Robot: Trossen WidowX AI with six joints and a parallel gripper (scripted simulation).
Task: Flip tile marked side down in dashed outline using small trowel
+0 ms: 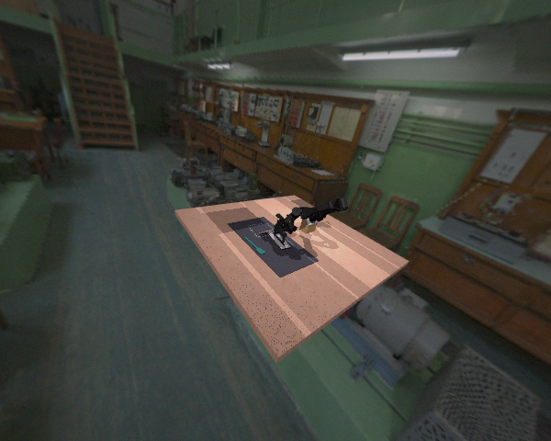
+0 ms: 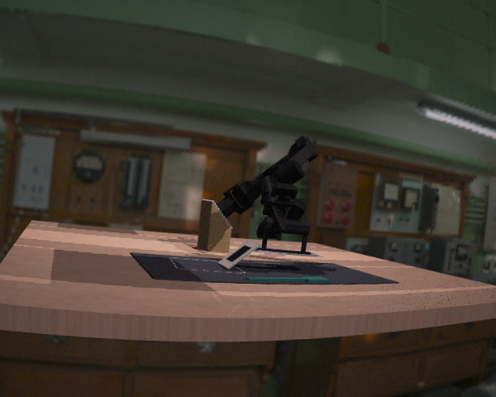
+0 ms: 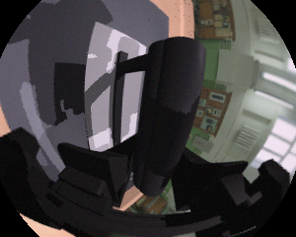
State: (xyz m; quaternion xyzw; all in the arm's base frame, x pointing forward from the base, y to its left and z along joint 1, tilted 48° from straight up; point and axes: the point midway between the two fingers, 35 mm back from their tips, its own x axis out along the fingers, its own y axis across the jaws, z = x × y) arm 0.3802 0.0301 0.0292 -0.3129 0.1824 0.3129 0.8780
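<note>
Right now the tile is 100 mm to the right of my gripper tip, 60 mm below it and 30 mm behind it. Also, from my gripper tip: dark mat: 110 mm below, 40 mm to the right, 10 mm behind; then teal trowel: 130 mm ahead, 90 mm below, 10 mm to the right.
</note>
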